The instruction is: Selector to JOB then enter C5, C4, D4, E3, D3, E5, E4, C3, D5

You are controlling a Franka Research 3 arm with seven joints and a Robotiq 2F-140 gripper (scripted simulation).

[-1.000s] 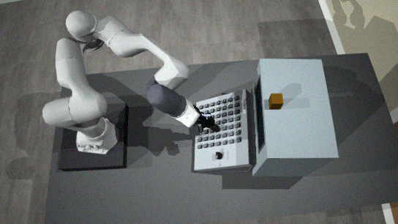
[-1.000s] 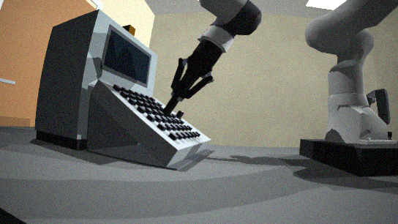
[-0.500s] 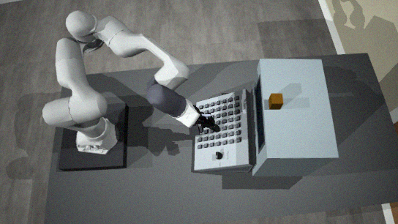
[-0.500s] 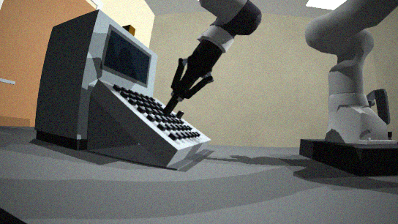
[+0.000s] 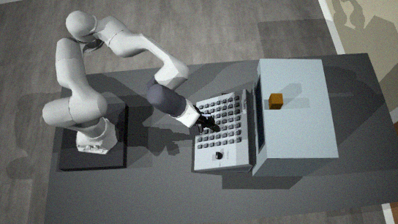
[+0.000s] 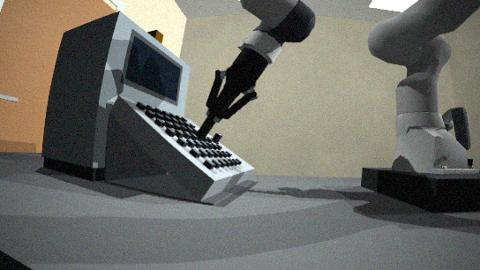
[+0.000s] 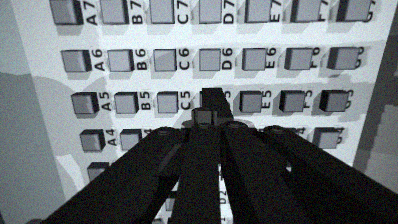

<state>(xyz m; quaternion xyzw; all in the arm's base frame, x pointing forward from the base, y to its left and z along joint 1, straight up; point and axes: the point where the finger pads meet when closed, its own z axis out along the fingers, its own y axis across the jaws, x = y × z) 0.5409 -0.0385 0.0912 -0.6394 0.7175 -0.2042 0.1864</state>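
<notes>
The E5 key lies 5 cm below my hand and 1 cm behind it. From my hand the other things lie so: C6 key 4 cm to the right, 4 cm ahead, 1 cm below; then E6 key 5 cm below, 3 cm to the right, 1 cm behind; then D6 key 4 cm to the right, 3 cm below, 2 cm ahead.
</notes>
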